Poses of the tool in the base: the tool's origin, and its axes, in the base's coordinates. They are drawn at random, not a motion.
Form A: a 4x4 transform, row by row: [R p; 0 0 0 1], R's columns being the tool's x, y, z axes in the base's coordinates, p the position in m. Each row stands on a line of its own.
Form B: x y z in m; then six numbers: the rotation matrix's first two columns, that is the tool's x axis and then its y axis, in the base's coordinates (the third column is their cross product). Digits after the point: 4 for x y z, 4 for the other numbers.
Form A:
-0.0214 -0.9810 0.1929 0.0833
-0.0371 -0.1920 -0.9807 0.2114
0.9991 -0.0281 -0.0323 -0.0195
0 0 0 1
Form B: 0.0833 0.2114 -0.0195 -0.0214 -0.0371 0.9991 -0.9810 -0.1920 -0.0281
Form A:
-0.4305 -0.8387 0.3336 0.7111
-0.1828 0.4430 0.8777 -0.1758
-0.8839 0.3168 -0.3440 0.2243
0 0 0 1
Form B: 0.7111 -0.1758 0.2243 -0.4305 -0.1828 -0.8839 -0.8387 0.4430 0.3168
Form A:
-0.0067 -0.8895 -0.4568 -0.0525
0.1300 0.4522 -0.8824 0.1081
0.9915 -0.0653 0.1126 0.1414
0 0 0 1
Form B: -0.0525 0.1081 0.1414 -0.0067 0.1300 0.9915 -0.8895 0.4522 -0.0653
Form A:
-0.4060 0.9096 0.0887 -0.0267
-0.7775 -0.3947 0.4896 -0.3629
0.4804 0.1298 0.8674 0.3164
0 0 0 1
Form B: -0.0267 -0.3629 0.3164 -0.4060 -0.7775 0.4804 0.9096 -0.3947 0.1298
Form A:
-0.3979 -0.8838 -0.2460 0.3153
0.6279 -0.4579 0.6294 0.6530
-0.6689 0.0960 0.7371 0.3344
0 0 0 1
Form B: 0.3153 0.6530 0.3344 -0.3979 0.6279 -0.6689 -0.8838 -0.4579 0.0960
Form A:
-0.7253 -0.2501 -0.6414 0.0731
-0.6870 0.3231 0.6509 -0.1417
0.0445 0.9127 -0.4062 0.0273
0 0 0 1
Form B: 0.0731 -0.1417 0.0273 -0.7253 -0.6870 0.0445 -0.2501 0.3231 0.9127
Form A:
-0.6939 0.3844 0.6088 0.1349
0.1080 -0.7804 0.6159 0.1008
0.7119 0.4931 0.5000 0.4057
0 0 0 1
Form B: 0.1349 0.1008 0.4057 -0.6939 0.1080 0.7119 0.3844 -0.7804 0.4931
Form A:
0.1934 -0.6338 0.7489 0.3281
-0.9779 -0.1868 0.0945 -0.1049
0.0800 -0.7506 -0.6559 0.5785
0 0 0 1
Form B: 0.3281 -0.1049 0.5785 0.1934 -0.9779 0.0800 -0.6338 -0.1868 -0.7506
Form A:
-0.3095 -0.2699 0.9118 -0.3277
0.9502 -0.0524 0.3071 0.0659
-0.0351 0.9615 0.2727 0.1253
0 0 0 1
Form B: -0.3277 0.0659 0.1253 -0.3095 0.9502 -0.0351 -0.2699 -0.0524 0.9615
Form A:
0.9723 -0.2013 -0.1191 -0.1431
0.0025 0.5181 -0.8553 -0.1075
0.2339 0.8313 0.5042 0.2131
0 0 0 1
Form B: -0.1431 -0.1075 0.2131 0.9723 0.0025 0.2339 -0.2013 0.5181 0.8313
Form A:
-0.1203 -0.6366 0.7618 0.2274
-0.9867 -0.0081 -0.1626 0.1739
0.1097 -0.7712 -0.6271 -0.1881
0 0 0 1
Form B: 0.2274 0.1739 -0.1881 -0.1203 -0.9867 0.1097 -0.6366 -0.0081 -0.7712
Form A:
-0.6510 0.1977 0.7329 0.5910
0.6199 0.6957 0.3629 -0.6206
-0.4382 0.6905 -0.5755 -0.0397
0 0 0 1
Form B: 0.5910 -0.6206 -0.0397 -0.6510 0.6199 -0.4382 0.1977 0.6957 0.6905
